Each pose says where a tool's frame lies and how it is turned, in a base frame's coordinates. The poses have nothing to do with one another.
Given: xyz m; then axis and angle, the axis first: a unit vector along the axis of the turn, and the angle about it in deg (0 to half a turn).
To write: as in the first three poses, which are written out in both.
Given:
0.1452, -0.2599, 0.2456, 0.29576, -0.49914, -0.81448, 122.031
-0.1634, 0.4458, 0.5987, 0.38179, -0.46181, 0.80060, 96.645
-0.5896, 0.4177, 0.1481, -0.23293, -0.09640, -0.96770, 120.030
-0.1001, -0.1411, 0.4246, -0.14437, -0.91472, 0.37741, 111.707
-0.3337, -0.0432, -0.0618, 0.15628, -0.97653, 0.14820, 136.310
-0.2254, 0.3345, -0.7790, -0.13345, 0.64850, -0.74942, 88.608
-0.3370, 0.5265, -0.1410, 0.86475, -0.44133, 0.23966, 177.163
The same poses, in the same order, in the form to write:
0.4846, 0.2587, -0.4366, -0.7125, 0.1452, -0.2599, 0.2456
0.6649, 0.2852, -0.3449, 0.5980, -0.1634, 0.4458, 0.5987
0.4998, -0.2018, -0.0835, -0.8382, -0.5896, 0.4177, 0.1481
0.5613, -0.1195, -0.7570, 0.3123, -0.1001, -0.1411, 0.4246
0.3721, 0.1451, -0.9064, 0.1376, -0.3337, -0.0432, -0.0618
0.7156, -0.0932, 0.4530, -0.5234, -0.2254, 0.3345, -0.7790
0.0248, 0.8645, -0.4412, 0.2396, -0.3370, 0.5265, -0.1410

